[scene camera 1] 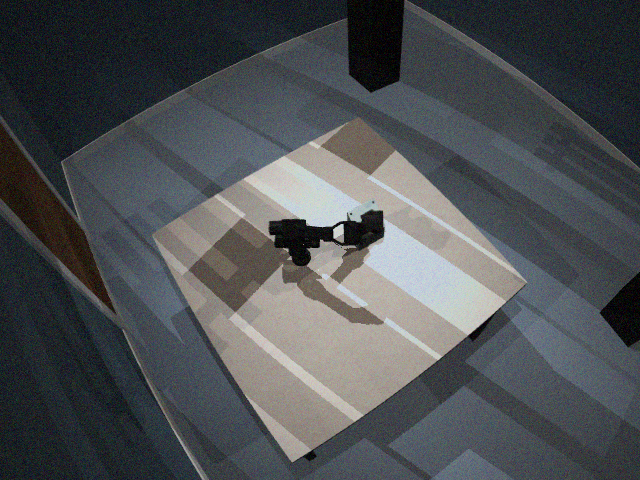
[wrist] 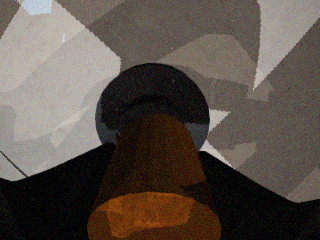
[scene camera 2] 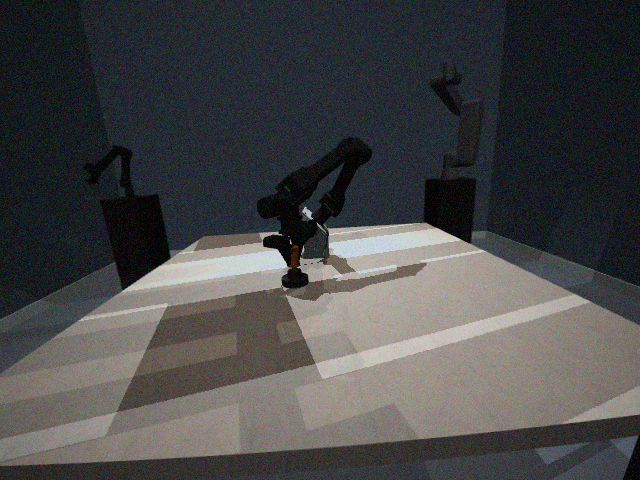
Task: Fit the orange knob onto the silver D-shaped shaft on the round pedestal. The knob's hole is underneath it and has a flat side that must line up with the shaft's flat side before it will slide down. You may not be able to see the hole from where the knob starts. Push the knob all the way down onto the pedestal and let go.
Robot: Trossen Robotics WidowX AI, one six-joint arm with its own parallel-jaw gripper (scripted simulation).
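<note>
My gripper [scene camera 2: 293,262] is there for me to see, and the wrist view [wrist: 155,156] has the gripper as well. I also see a round pedestal [wrist: 145,89].
</note>
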